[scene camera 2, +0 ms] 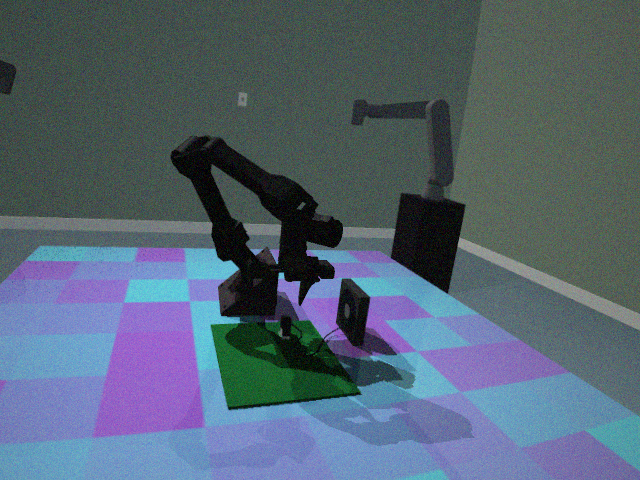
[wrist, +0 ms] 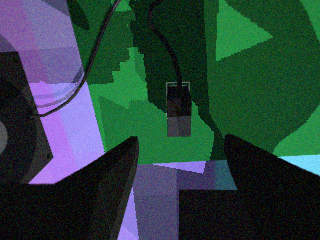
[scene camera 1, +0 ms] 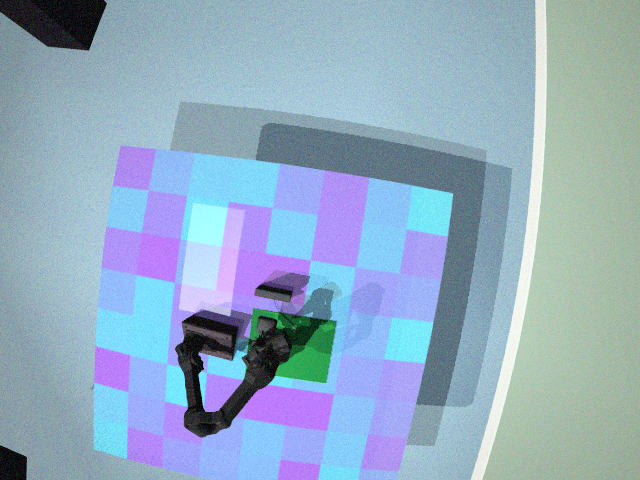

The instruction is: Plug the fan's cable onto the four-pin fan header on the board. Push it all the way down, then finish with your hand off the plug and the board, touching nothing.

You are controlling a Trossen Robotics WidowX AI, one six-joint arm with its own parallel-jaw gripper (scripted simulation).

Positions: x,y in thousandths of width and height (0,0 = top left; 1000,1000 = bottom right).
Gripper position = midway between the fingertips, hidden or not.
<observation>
In view: the gripper (scene camera 2: 449,636), a dark plug (wrist: 561,456), a black fan (scene camera 2: 552,641) and a green board (scene camera 2: 402,766).
The gripper also shows in the wrist view (wrist: 564,594). The green board is seen too in the wrist view (wrist: 773,302) and in scene camera 1 (scene camera 1: 484,751).
</observation>
